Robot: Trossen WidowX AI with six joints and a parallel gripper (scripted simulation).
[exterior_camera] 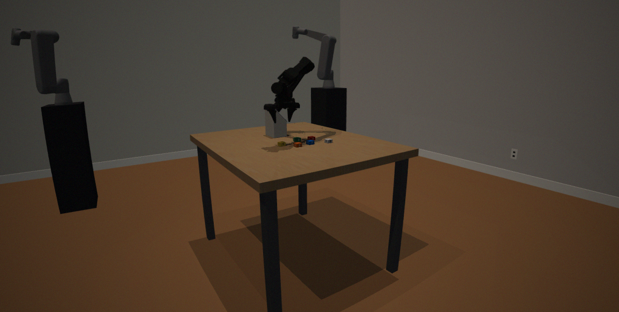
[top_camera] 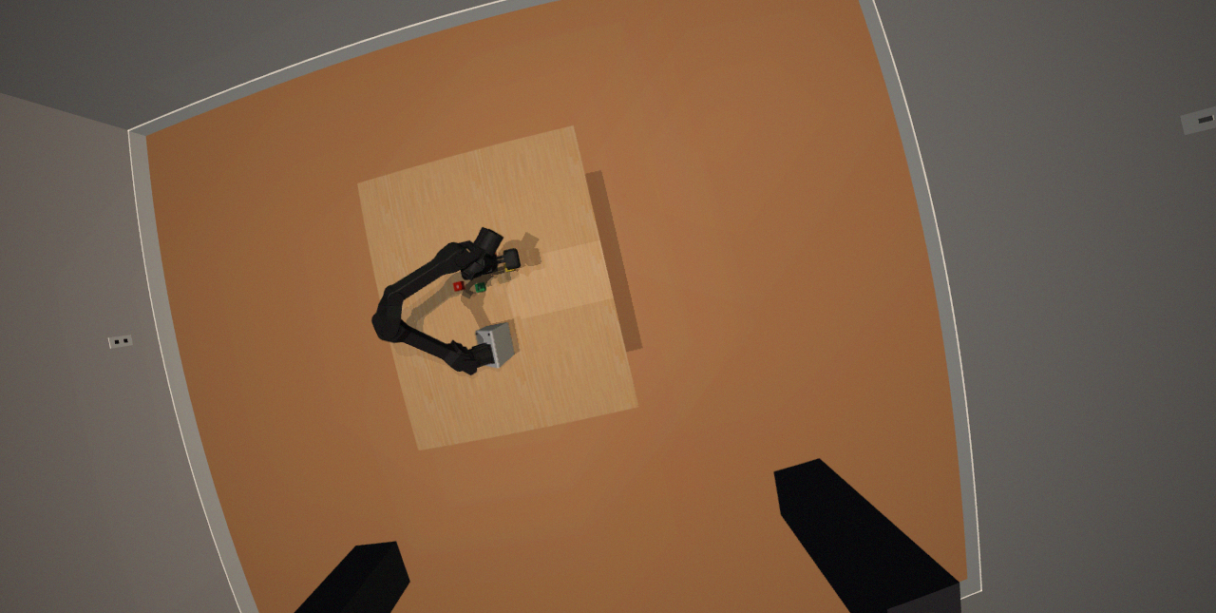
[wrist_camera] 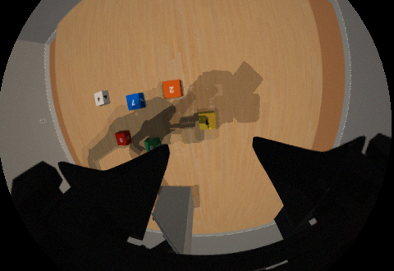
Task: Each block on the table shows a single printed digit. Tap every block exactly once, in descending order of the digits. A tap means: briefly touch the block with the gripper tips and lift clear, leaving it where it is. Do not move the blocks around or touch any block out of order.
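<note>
The blue block is 5 cm ahead of my gripper tip, 14 cm to the left of it and 11 cm below it. From my gripper tip the other things lie so: orange block 6 cm ahead, 6 cm to the left, 11 cm below; then yellow block 1 cm behind, 11 cm below; then green block 6 cm behind, 12 cm to the left, 11 cm below.
</note>
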